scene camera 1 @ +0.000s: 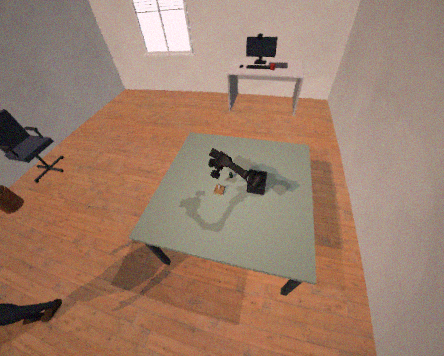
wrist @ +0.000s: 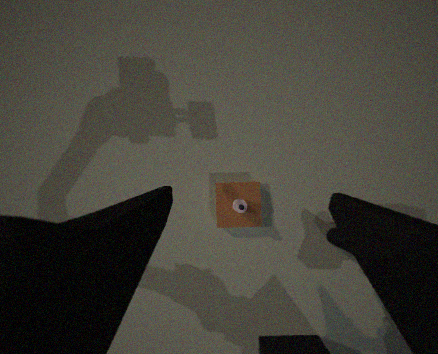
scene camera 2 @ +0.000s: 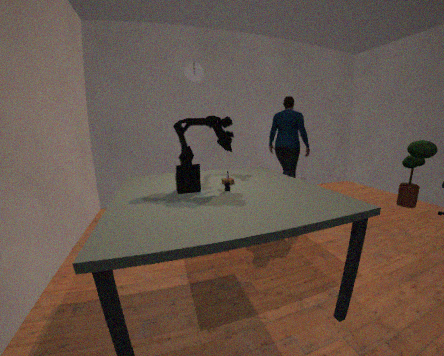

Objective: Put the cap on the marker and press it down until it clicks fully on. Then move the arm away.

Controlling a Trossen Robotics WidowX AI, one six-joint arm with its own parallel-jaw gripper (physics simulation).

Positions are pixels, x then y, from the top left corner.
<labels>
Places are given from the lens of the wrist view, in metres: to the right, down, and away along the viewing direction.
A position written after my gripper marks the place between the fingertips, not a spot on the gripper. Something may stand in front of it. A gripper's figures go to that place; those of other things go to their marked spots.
my gripper (wrist: 250, 197): 0.02, 0.01, 0.11
orange-brown block (wrist: 226, 193): 0.01, 0.03, 0.30
</labels>
